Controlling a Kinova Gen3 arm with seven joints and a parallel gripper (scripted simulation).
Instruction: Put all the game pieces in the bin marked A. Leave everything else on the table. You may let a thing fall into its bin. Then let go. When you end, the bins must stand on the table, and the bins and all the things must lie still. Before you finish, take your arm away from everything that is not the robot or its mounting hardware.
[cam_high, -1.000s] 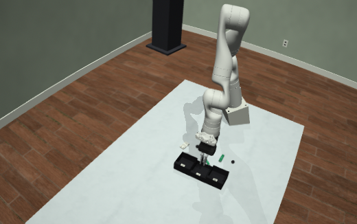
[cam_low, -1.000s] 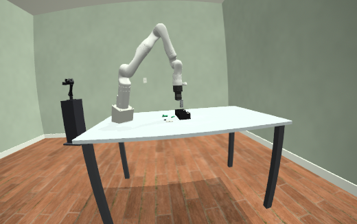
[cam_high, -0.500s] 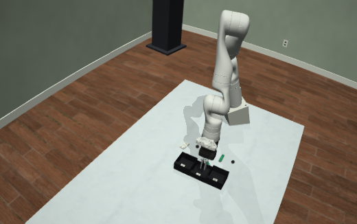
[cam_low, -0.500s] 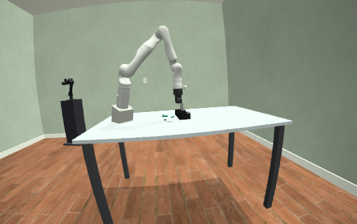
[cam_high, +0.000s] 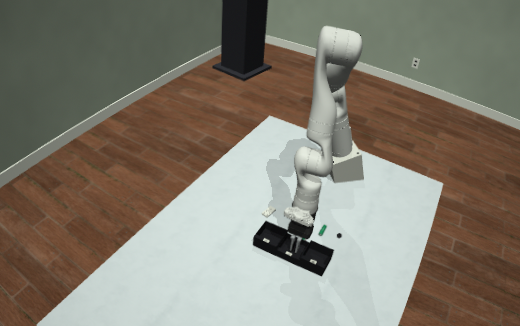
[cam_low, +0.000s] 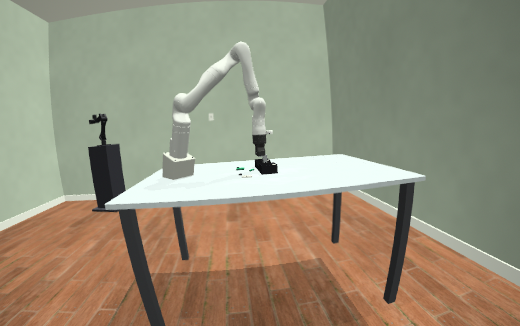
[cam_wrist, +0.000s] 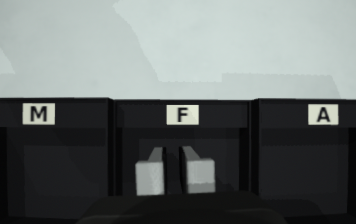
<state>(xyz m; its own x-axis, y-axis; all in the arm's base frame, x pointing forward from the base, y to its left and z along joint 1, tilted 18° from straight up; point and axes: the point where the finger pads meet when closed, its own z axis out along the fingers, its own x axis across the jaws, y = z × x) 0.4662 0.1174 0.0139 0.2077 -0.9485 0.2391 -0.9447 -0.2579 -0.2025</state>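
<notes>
The black three-compartment bin lies 10 mm to the right of my hand and 10 mm below it. From my hand the other things lie so: white domino (90 mm behind, 180 mm to the right, 30 mm below); green item (80 mm behind, 20 mm to the right, 30 mm below).
</notes>
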